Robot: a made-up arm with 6 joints.
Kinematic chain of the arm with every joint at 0, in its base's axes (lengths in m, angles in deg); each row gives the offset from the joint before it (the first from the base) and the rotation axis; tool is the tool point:
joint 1: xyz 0 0 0.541 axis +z
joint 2: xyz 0.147 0 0 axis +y
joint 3: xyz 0 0 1.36 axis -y
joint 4: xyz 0 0 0.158 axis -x
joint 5: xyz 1.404 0 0 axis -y
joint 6: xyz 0.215 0 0 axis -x
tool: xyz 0 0 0
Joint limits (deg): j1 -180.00..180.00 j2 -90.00..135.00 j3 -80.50..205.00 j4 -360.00..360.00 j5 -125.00..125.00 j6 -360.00..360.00
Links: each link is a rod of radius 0.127 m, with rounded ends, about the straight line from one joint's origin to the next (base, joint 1, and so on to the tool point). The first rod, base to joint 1, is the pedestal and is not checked.
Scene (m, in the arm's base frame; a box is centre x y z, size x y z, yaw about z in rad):
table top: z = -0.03
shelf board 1: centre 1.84 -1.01 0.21 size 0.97 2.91 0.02 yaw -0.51
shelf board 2: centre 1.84 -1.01 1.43 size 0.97 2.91 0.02 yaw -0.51
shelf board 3: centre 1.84 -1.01 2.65 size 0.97 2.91 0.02 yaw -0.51
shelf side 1: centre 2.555 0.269 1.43 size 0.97 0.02 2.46 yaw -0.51
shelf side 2: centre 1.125 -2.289 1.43 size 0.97 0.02 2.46 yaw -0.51
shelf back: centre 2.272 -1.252 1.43 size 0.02 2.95 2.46 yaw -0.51
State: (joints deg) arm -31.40 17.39 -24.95 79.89 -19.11 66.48
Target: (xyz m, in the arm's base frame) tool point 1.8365 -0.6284 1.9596
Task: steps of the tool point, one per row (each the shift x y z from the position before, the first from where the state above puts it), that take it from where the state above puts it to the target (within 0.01 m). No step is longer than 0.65 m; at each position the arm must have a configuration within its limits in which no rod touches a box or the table.
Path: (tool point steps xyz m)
1: -0.2513 0.1388 0.0257
2: -0.2554 0.1446 -0.0259
3: 0.2347 0.1670 0.5224
4: -0.0211 0.2718 0.5732
5: 0.3008 -0.1474 0.0409
6: 0.2948 -0.1857 -0.0408

